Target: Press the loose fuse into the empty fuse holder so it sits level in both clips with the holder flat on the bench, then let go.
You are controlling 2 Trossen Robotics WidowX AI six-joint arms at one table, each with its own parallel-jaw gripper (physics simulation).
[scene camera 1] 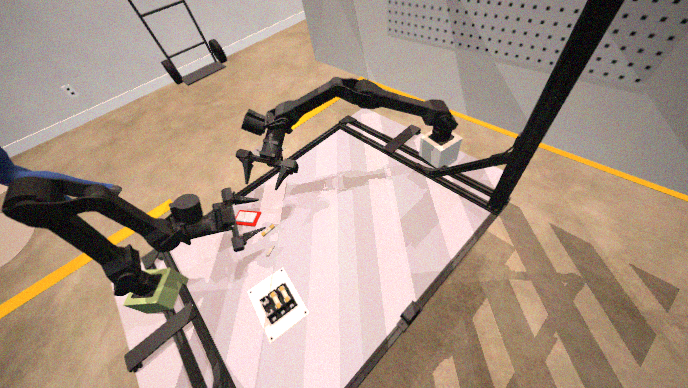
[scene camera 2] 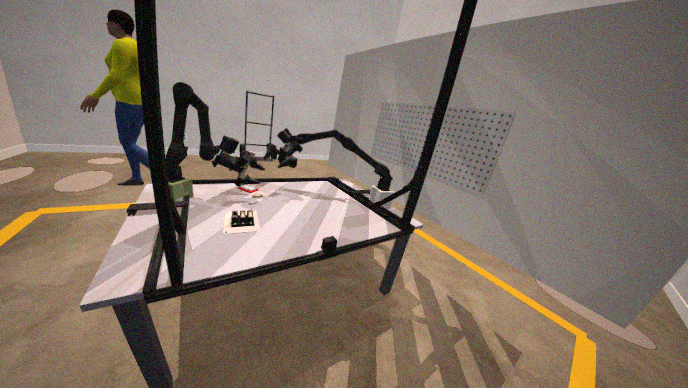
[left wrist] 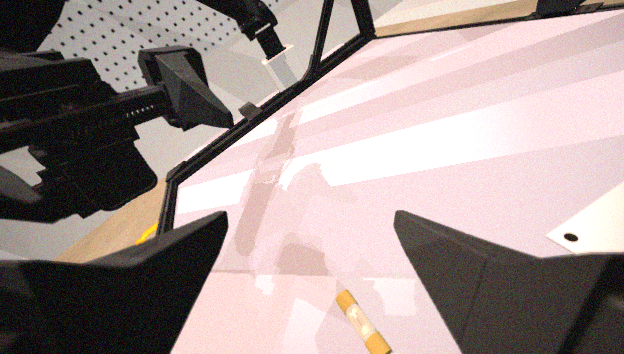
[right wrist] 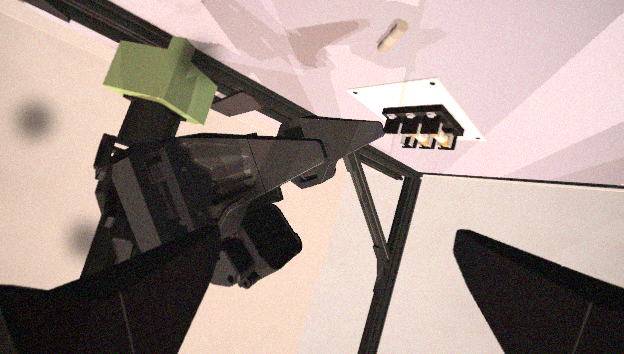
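Seen in the pictures: left gripper, between the fingertips: [scene camera 1: 262, 213] [scene camera 2: 262, 176] [left wrist: 312, 218] [right wrist: 359, 136]; right gripper, between the fingertips: [scene camera 1: 261, 187] [scene camera 2: 270, 163] [left wrist: 167, 153] [right wrist: 337, 238]; left arm's base, origin of its link: [scene camera 1: 147, 285] [scene camera 2: 173, 179] [right wrist: 156, 107]; right arm's base, origin of its link: [scene camera 1: 441, 137] [scene camera 2: 383, 188] [left wrist: 276, 53].
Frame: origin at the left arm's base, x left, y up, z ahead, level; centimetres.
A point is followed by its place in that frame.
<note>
The loose fuse [scene camera 1: 268, 230] @(x 19.6, y -7.6, z 29.7 cm) [scene camera 2: 257, 195] @(x 19.4, y -7.6, z 29.5 cm) [left wrist: 363, 322] @(x 19.5, y -7.4, z 29.2 cm), with gold caps and a clear middle, lies on the bench. A black three-place fuse holder [scene camera 1: 279, 303] [scene camera 2: 243, 218] @(x -7.0, y -5.6, z 38.7 cm) [right wrist: 422, 119] @(x -2.3, y -7.4, z 36.6 cm) stands on a white plate [scene camera 1: 290, 321] @(x -9.7, y -8.6, z 40.8 cm) [scene camera 2: 241, 229] @(x -9.9, y -8.6, z 39.7 cm) [left wrist: 595, 230] @(x 3.6, y -8.6, z 36.6 cm) [right wrist: 377, 94] @(x -0.2, y -8.6, z 30.4 cm). Two places hold fuses; the one at the picture's left in both scene views is empty. My left gripper [scene camera 1: 261, 214] @(x 19.2, y 3.2, z 32.0 cm) [left wrist: 312, 218] @(x 19.2, y 3.2, z 32.0 cm) is open and empty, above the bench beside the loose fuse. My right gripper [scene camera 1: 262, 185] @(x 25.0, y 9.0, z 32.9 cm) [right wrist: 337, 238] @(x 25.0, y 9.0, z 32.9 cm) is open and empty, high above the bench's far edge, away from the fuse.
A small beige cylinder [scene camera 1: 270, 250] @(x 12.0, y -7.9, z 31.6 cm) [scene camera 2: 252, 203] @(x 11.1, y -8.3, z 31.7 cm) [right wrist: 393, 36] @(x 13.0, y -7.8, z 31.6 cm) lies between the loose fuse and the plate. A red-rimmed card or tray [scene camera 1: 246, 224] @(x 23.5, y -8.3, z 20.4 cm) [scene camera 2: 255, 190] @(x 26.3, y -8.3, z 24.3 cm) lies behind the fuse. The two grippers are close together. Black frame rails [scene camera 1: 450, 265] @(x 2.9, y -9.2, z 86.7 cm) edge the bench.
</note>
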